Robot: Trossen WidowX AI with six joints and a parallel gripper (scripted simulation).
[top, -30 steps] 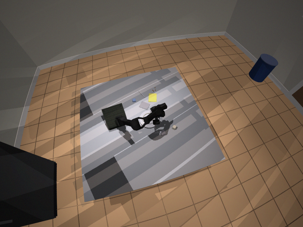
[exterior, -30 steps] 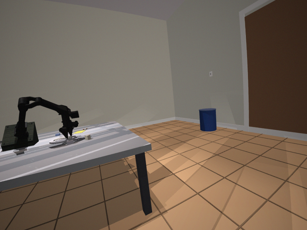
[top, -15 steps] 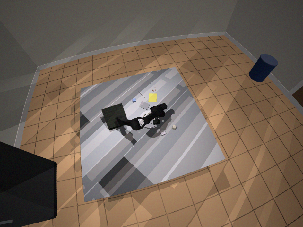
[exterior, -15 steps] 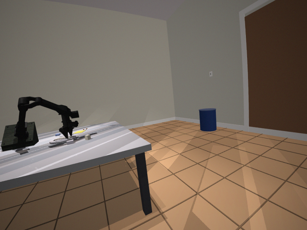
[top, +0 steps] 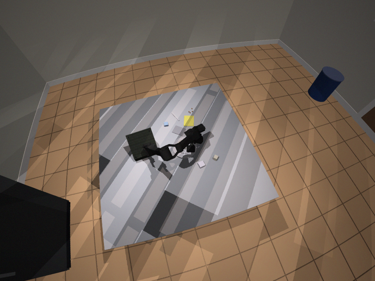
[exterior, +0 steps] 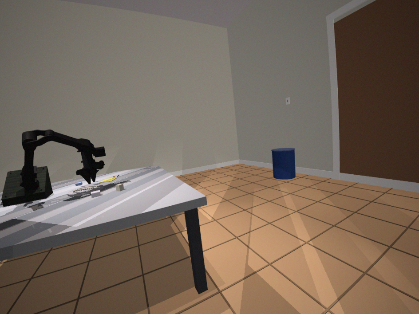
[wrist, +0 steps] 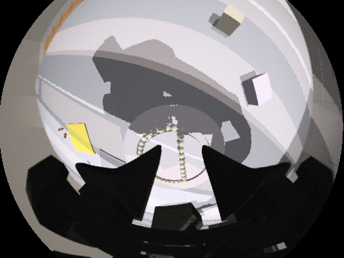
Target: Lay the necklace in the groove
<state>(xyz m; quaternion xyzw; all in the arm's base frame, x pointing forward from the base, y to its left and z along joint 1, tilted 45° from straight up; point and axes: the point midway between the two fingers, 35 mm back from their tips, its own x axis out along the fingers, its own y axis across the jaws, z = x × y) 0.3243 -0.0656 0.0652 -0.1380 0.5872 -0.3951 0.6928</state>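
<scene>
Now: the round bead board 4 cm below my gripper tip, 4 cm behind it and 3 cm to the left of it. Also, from my gripper tip: grey card 21 cm to the left, 5 cm below, 3 cm behind; then beige cube 15 cm to the right, 15 cm ahead, 3 cm below; then white block 16 cm to the right, 4 cm below, 2 cm ahead.
</scene>
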